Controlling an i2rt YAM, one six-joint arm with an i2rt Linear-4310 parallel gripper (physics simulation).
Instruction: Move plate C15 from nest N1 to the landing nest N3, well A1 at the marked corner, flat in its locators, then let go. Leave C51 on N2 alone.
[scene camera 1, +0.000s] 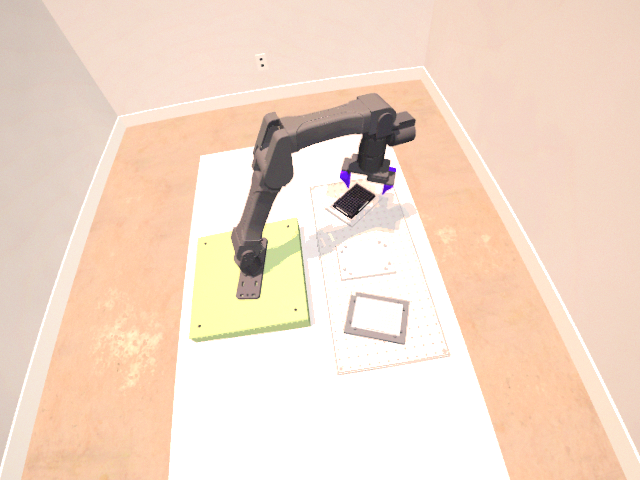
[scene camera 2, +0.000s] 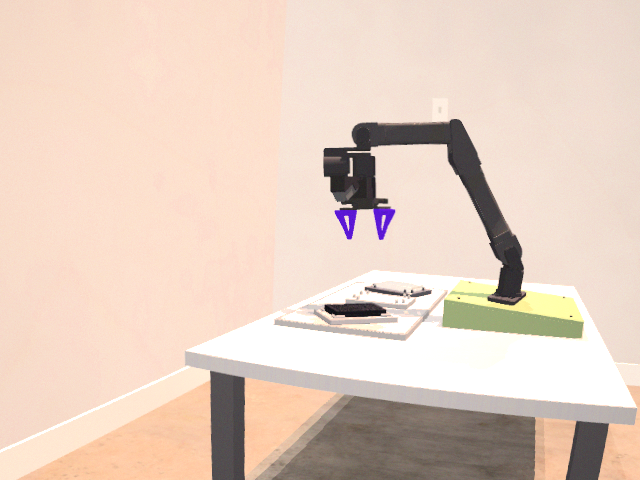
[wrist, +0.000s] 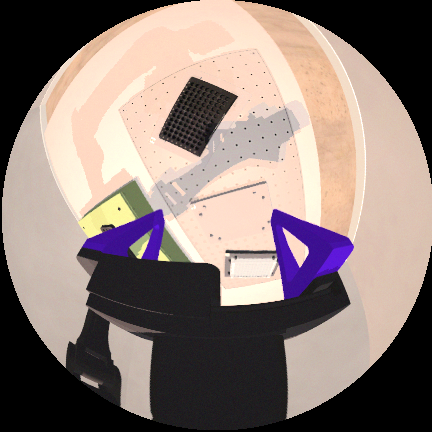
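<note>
A black well plate (scene camera 1: 354, 200) (scene camera 2: 355, 309) (wrist: 197, 116) lies on a pale nest (scene camera 1: 341, 215) (scene camera 2: 361, 319), turned at an angle to the pegboard. A pale nest with small locators (scene camera 1: 367, 260) (scene camera 2: 382, 301) (wrist: 232, 215) is in the middle and bears no plate. A white plate (scene camera 1: 377, 315) (scene camera 2: 398, 287) (wrist: 252, 266) lies in the grey-framed nest (scene camera 1: 374, 335) at the other end. The plates' and nests' names are not readable. My gripper (scene camera 1: 366, 190) (scene camera 2: 365, 238) (wrist: 217, 214) is open and empty, pointing down, high above the pegboard and apart from both plates.
The pegboard (scene camera 1: 413, 346) (scene camera 2: 341, 330) (wrist: 250, 65) bears the three nests on the white table (scene camera 1: 258, 413) (scene camera 2: 465, 372). A yellow-green block (scene camera 1: 222, 310) (scene camera 2: 516, 325) beside it carries the arm's base. The arm's shadow falls across the board.
</note>
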